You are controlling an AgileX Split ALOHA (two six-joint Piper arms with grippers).
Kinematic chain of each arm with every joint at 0, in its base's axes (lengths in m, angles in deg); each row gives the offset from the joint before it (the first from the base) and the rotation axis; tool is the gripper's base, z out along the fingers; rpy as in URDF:
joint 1: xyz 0 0 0.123 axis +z
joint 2: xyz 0 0 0 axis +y
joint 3: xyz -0.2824 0 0.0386 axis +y
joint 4: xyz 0.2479 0 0.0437 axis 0.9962 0 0.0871
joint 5: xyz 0 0 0 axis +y
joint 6: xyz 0.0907 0 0.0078 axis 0.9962 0 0.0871
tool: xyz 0 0 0 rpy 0 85 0
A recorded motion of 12 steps. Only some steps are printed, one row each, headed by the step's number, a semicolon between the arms.
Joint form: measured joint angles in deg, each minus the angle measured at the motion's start. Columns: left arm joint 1, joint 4, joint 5, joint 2, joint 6, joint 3; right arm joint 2, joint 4, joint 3, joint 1, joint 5, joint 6.
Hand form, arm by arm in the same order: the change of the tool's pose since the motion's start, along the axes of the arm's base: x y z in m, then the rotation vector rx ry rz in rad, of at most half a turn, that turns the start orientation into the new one. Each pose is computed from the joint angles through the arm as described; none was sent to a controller.
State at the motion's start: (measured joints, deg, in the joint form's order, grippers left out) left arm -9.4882 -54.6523 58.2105 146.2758 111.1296 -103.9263; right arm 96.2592 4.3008 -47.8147 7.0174 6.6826 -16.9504
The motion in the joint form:
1: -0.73 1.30 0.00 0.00 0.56 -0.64; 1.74 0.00 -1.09 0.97 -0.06 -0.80
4: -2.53 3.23 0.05 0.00 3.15 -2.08; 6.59 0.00 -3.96 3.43 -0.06 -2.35
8: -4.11 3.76 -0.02 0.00 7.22 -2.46; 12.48 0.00 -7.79 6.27 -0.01 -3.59
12: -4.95 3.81 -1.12 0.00 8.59 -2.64; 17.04 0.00 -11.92 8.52 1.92 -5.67
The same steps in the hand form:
1: -0.0003 -0.0051 0.0014 0.0159 -0.0209 -0.0334; 0.0051 0.0063 -0.0051 -0.0102 0.0089 0.0276
4: -0.0013 -0.0188 0.0054 0.0372 -0.0815 -0.1179; 0.0174 0.0229 -0.0212 -0.0321 0.0401 0.0919
8: -0.0047 -0.0312 0.0065 0.0415 -0.1397 -0.2016; 0.0314 0.0438 -0.0416 -0.0520 0.0732 0.1590
12: -0.0050 -0.0377 0.0068 0.0480 -0.1726 -0.2220; 0.0426 0.0620 -0.0560 -0.0798 0.1084 0.2300

